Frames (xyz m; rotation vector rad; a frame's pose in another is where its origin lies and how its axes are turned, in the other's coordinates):
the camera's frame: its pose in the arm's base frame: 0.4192 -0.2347 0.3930 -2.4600 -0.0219 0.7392
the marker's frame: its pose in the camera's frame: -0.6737 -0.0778 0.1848 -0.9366 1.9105 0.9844
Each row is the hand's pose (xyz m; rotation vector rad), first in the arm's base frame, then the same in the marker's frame.
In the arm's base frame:
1: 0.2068 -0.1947 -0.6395 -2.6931 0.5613 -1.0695
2: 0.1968 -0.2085 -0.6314 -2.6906 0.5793 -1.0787
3: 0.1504 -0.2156 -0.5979 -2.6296 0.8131 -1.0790
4: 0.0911 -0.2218 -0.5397 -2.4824 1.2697 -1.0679
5: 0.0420 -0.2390 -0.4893 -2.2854 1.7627 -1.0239
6: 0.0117 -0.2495 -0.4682 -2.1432 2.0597 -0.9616
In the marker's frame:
1: -1.1596 -0.4126 0.5754 0.9298 -0.6283 -0.2738
2: -1.1488 -0.3983 0.5816 0.9208 -0.6236 -0.2637
3: -1.1205 -0.3524 0.5613 0.8204 -0.6521 -0.1309
4: -1.0706 -0.2947 0.5278 0.5971 -0.6864 0.1146
5: -1.0235 -0.2427 0.5099 0.3145 -0.6980 0.3495
6: -1.0039 -0.2106 0.5021 0.1239 -0.7043 0.4752

